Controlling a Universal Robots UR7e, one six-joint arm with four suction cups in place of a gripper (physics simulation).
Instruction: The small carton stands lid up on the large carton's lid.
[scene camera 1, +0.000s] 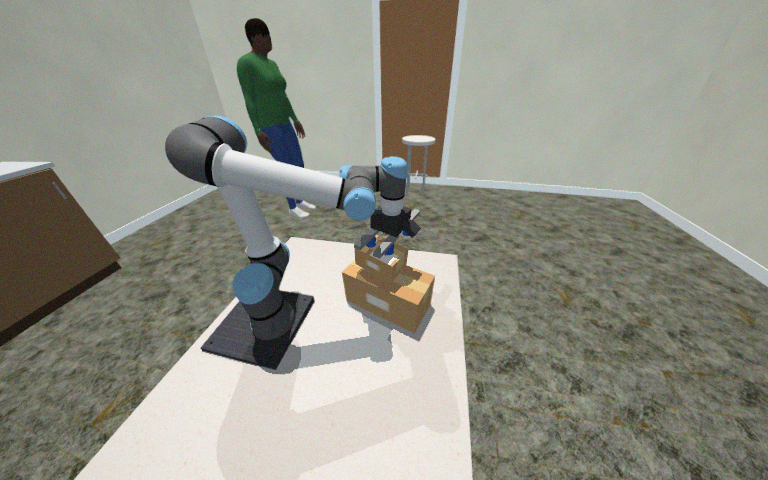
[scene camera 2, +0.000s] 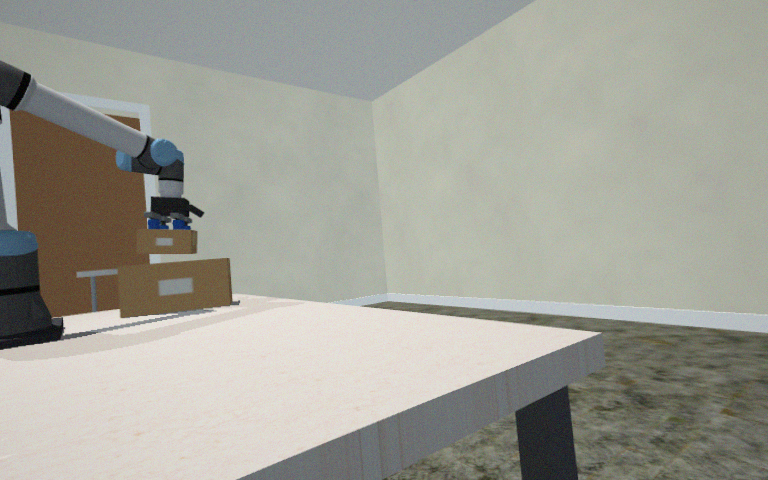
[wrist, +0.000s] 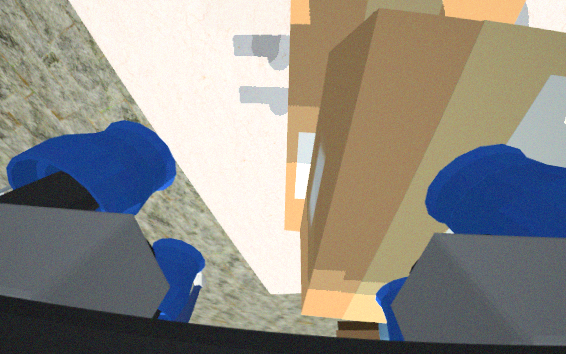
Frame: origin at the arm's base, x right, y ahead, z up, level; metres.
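Where they show: hand, its tool point: (wrist: 285, 225); arm's base, origin of its link: (scene camera 1: 274, 320) (scene camera 2: 7, 331).
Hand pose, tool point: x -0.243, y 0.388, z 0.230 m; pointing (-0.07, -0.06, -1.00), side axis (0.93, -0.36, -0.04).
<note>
Things, the pixels of their centre, and the offset from my tool point. Level surfaces: height alone.
- small carton, middle of its body: (wrist: 395, 194) (scene camera 1: 381, 256) (scene camera 2: 168, 241) dx +0.064, dy -0.020, dz -0.029 m
- large carton, middle of its body: (wrist: 353, 104) (scene camera 2: 180, 285) (scene camera 1: 387, 288) dx +0.073, dy +0.004, dz -0.175 m
- white table, height of its surface: dz -0.252 m
The small carton (scene camera 1: 370, 260) (scene camera 2: 166, 241) (wrist: 382, 152) hangs lid up under my gripper (scene camera 1: 384, 241) (scene camera 2: 169, 223). The right-hand blue suction cups (wrist: 473, 190) sit on its lid; the left-hand cups (wrist: 119, 164) hang free beside it. The large carton (scene camera 1: 387, 302) (scene camera 2: 203, 289) (wrist: 306, 68) lies on the white table (scene camera 1: 353, 413) (scene camera 2: 322, 361) (wrist: 218, 114) directly below. The small carton is over the rear part of the large carton's lid.
The arm's base plate (scene camera 1: 234, 335) stands on the table left of the cartons. A person in a green top (scene camera 1: 268, 98) stands behind the table on the left. A white stool (scene camera 1: 418, 140) stands by the brown door (scene camera 1: 417, 77). A brown cabinet (scene camera 1: 84, 248) is at the far left.
</note>
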